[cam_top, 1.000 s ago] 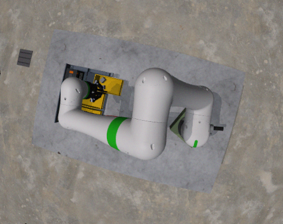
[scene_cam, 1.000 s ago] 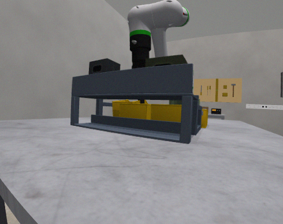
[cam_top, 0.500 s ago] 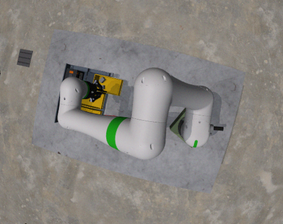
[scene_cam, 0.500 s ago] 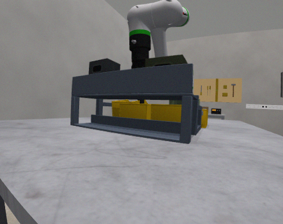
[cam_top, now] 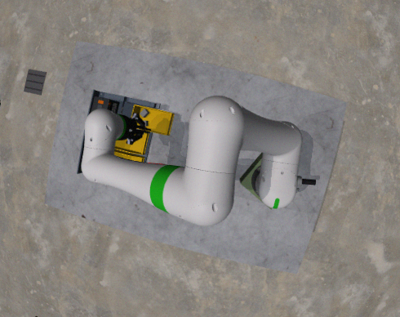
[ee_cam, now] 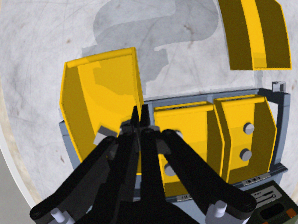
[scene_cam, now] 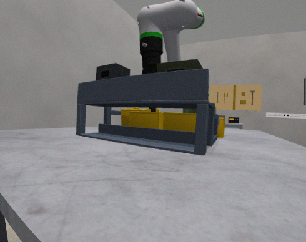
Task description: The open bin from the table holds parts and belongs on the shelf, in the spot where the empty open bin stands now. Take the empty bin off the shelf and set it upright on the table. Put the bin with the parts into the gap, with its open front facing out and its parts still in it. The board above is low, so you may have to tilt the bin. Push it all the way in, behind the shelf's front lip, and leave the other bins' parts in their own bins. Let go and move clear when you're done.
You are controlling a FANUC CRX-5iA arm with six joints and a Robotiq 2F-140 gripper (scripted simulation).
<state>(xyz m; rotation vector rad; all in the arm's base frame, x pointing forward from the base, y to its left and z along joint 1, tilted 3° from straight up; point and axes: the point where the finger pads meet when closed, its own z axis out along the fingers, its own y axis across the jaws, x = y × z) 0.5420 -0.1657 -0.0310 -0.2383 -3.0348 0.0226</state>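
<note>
Now: hand 120 mm short of the dark shelf, 50 mm to the right of it and 40 mm above it. The rest, counted from my hand: black box: 170 mm ahead, 80 mm to the right, 60 mm above; grey part: 80 mm to the right, 70 mm below, 30 mm ahead.
</note>
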